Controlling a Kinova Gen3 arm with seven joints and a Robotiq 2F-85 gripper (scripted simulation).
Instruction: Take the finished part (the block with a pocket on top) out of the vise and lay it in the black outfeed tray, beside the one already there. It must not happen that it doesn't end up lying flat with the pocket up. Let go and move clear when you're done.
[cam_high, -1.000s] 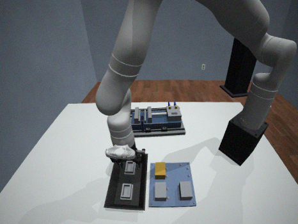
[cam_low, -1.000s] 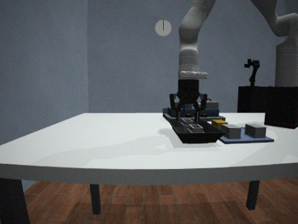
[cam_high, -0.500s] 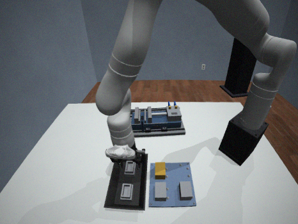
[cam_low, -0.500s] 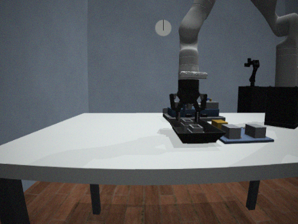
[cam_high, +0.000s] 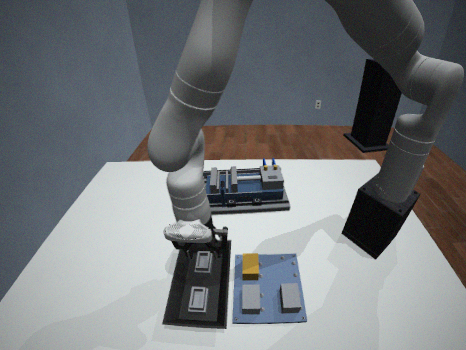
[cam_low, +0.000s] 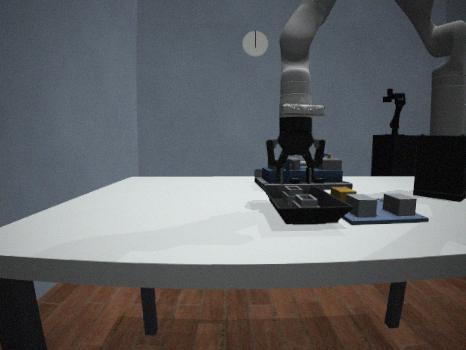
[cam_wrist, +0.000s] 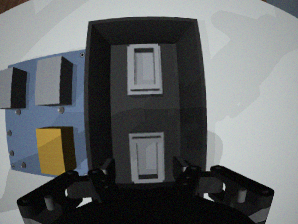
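Now: hand 11 cm past the yellow block, 3 cm to the right of it and 4 cm above it. The rest, counted from my hand: blue plate 15 cm behind, 8 cm to the left, 7 cm below; then blue vise 15 cm behind, 27 cm to the right, 3 cm below.
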